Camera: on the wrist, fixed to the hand. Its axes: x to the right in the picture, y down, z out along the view.
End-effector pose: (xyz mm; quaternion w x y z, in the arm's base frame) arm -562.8 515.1 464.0 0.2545 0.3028 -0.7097 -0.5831
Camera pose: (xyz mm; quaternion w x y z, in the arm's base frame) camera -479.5 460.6 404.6 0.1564 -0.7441 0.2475 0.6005
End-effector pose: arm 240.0 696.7 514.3 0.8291 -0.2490 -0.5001 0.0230
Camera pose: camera 286.1 591.2 501.1 0.6335 0.1323 -0.4656 -0.6036
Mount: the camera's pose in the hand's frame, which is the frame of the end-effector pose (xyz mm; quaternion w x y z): -18.1 -76.8 -84.9 0.7112 -0.0451 0.0781 -0.6971
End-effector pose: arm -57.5 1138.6 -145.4 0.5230 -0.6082 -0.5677 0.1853
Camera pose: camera -31.3 1071.7 -54.4 0.5181 -0.0749 -0.7953 -0.3059
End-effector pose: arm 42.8 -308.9 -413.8 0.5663 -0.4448 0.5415 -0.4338
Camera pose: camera -43.4 -311.7 -336.4 0.0380 -0.6855 0.1388 -0.7137
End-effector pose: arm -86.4 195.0 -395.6 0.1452 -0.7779 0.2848 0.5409
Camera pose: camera 19.6 215.9 -353.5 0.4230 -0.8007 -0.3528 0.2356
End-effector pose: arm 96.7 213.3 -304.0 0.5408 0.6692 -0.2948 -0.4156
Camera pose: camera 158.1 287.8 -368.2 0.1481 0.6896 0.3178 -0.6337
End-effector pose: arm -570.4 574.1 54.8 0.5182 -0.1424 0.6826 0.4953
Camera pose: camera -556.5 462.4 27.2 0.6541 -0.6392 0.4043 0.0107
